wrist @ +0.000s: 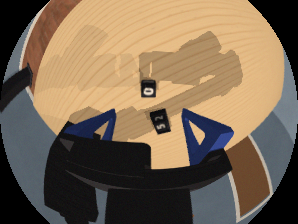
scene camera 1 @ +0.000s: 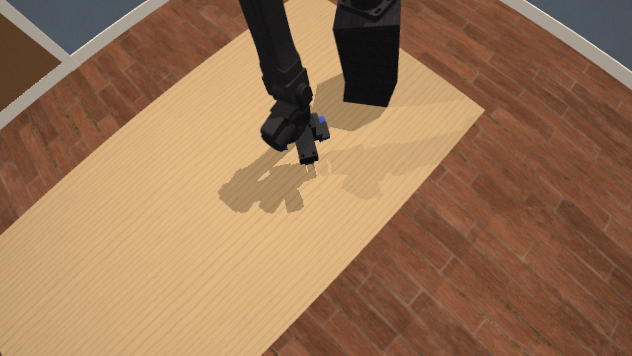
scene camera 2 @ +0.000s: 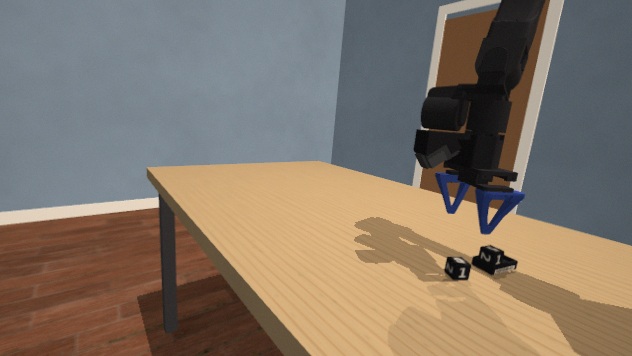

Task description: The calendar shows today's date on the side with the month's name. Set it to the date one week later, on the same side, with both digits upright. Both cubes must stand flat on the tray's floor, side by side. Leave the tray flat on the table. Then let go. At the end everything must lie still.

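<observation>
I can see my gripper (scene camera 2: 466,222), and the wrist view gives me the gripper (wrist: 148,112) too.
</observation>
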